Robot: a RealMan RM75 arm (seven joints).
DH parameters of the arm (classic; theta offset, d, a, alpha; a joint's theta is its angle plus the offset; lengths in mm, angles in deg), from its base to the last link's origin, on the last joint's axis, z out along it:
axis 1: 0 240.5 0 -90
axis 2: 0 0 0 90
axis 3: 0 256 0 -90
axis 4: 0 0 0 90
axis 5: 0 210 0 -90
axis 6: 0 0 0 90
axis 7: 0 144 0 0
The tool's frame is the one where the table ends.
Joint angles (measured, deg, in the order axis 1, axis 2, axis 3, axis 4, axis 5, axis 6, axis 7), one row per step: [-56.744 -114.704 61.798 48.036 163.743 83.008 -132.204]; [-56.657 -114.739 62.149 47.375 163.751 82.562 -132.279]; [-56.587 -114.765 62.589 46.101 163.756 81.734 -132.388]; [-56.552 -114.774 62.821 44.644 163.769 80.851 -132.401]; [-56.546 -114.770 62.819 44.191 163.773 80.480 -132.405]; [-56.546 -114.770 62.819 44.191 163.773 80.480 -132.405]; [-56.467 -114.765 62.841 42.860 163.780 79.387 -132.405]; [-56.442 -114.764 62.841 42.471 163.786 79.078 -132.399]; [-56.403 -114.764 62.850 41.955 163.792 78.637 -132.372]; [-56.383 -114.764 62.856 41.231 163.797 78.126 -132.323]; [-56.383 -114.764 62.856 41.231 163.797 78.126 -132.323]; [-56.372 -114.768 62.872 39.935 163.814 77.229 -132.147]
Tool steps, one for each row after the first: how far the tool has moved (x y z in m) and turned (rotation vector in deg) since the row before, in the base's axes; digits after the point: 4 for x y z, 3 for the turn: [-0.0025 -0.0007 -0.0022 -0.200 0.234 0.261]; [-0.0044 -0.0010 -0.0036 -0.276 0.301 0.494]; [-0.0049 -0.0011 -0.0036 -0.275 0.196 0.585]; [-0.0015 0.0000 -0.0009 0.034 0.003 0.149]; [0.0000 0.0000 0.0000 0.000 0.000 0.000]; [-0.0048 -0.0005 -0.0028 0.075 0.028 0.477]; [-0.0014 -0.0002 -0.0008 0.013 0.010 0.146]; [-0.0019 -0.0002 -0.0011 0.025 0.020 0.161]; [-0.0025 -0.0005 -0.0016 -0.053 0.031 0.251]; [0.0000 0.0000 0.0000 0.000 0.000 0.000]; [-0.0042 -0.0009 -0.0028 -0.167 0.087 0.364]
